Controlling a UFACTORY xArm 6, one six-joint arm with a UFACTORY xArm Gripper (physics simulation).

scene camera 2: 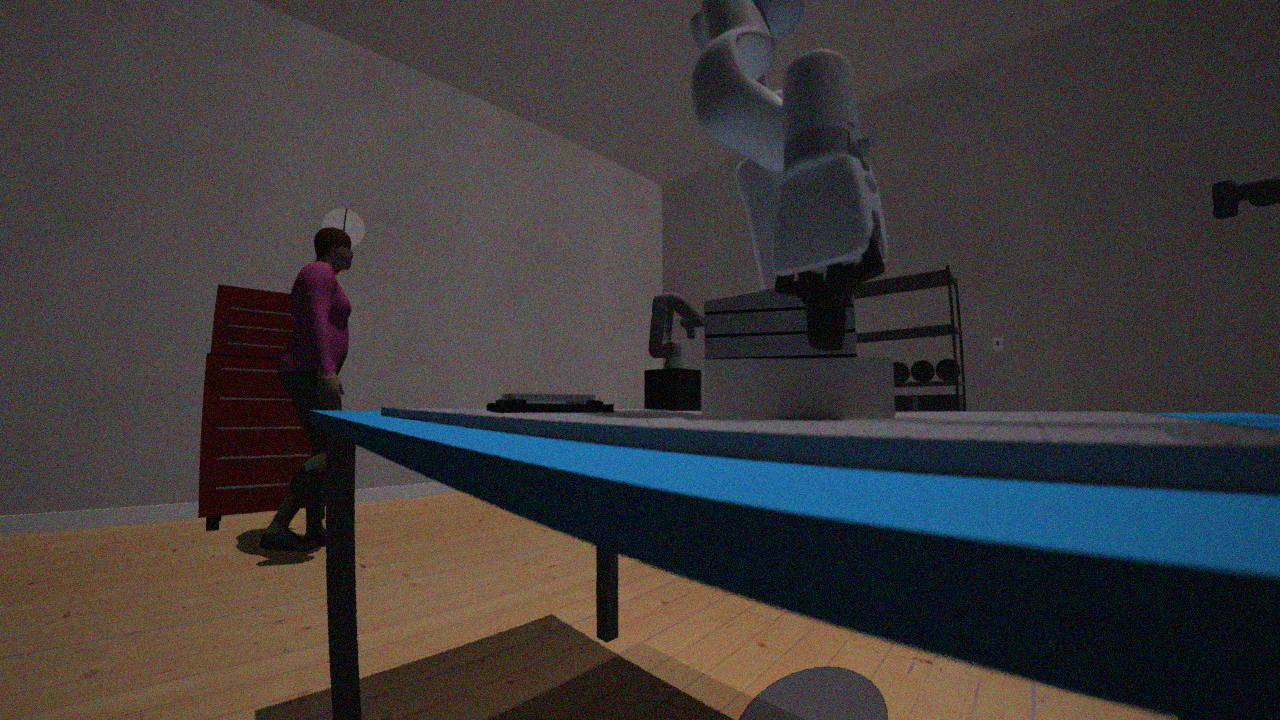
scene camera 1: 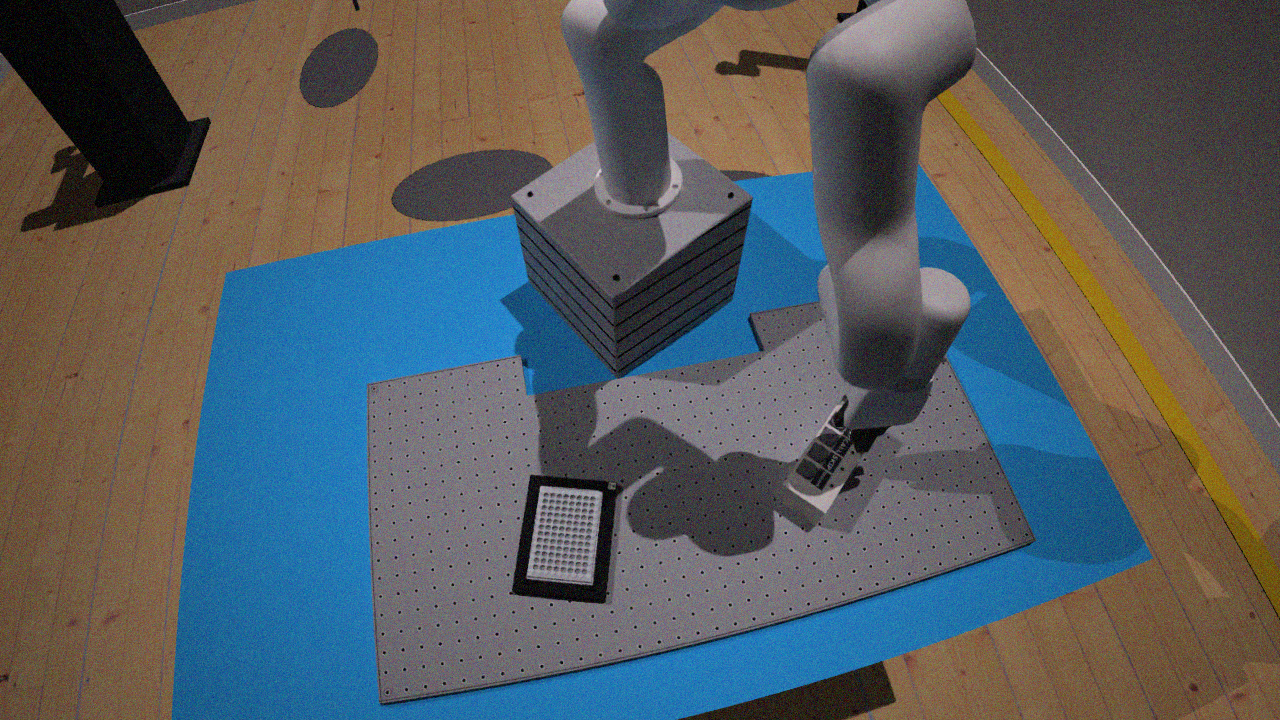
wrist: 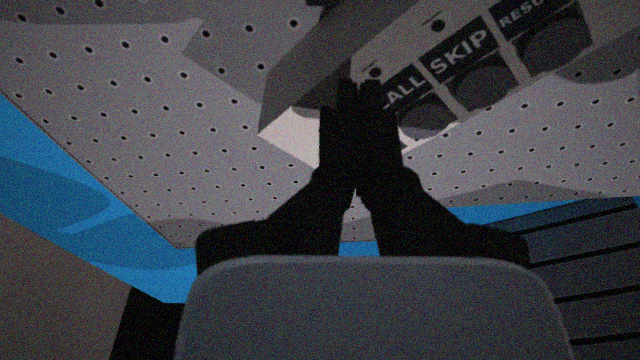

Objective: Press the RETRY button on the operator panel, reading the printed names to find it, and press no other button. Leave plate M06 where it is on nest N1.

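Pixels of known places: gripper, fingertip midpoint: (scene camera 2: 826,348) (scene camera 1: 859,443) (wrist: 354,103); arm's base at its link origin: (scene camera 2: 788,300) (scene camera 1: 638,185).
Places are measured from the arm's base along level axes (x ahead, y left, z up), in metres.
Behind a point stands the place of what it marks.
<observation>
The operator panel (scene camera 1: 802,503) @(x 0.447, y 0.128, z -0.172 m) (scene camera 2: 760,386) @(x 0.441, y 0.185, z -0.181 m) (wrist: 295,137) @(x 0.361, y 0.256, z -0.157 m) is a pale box with dark name labels. In the wrist view the SKIP label (wrist: 458,52) @(x 0.405, y 0.181, z -0.157 m) reads clearly, the CALL label (wrist: 406,91) @(x 0.387, y 0.200, z -0.157 m) is partly covered and the RESUME label (wrist: 520,12) @(x 0.421, y 0.162, z -0.157 m) is cut off. The RETRY label and button do not show there; the fingers cover that part. My gripper (scene camera 1: 862,445) @(x 0.391, y 0.225, z -0.147 m) (scene camera 2: 825,345) @(x 0.391, y 0.225, z -0.147 m) (wrist: 354,103) @(x 0.391, y 0.225, z -0.147 m) is shut and empty, over the panel, with its tips low near its RETRY end. Any contact is hidden. White plate M06 (scene camera 1: 565,534) @(x 0.417, y -0.186, z -0.185 m) (scene camera 2: 547,396) @(x 0.438, y -0.150, z -0.187 m) lies on black nest N1 (scene camera 1: 559,591) @(x 0.487, y -0.206, z -0.198 m) (scene camera 2: 547,407) @(x 0.449, y -0.133, z -0.202 m).
The perforated grey board (scene camera 1: 447,573) @(x 0.434, y -0.352, z -0.210 m) lies on the blue table top (scene camera 1: 277,447) @(x 0.193, y -0.616, z -0.223 m). The striped arm base block (scene camera 1: 617,308) @(x 0.177, y -0.066, z -0.045 m) stands behind it. A person (scene camera 2: 317,322) stands beside a red tool cabinet (scene camera 2: 255,420), beyond the table.
</observation>
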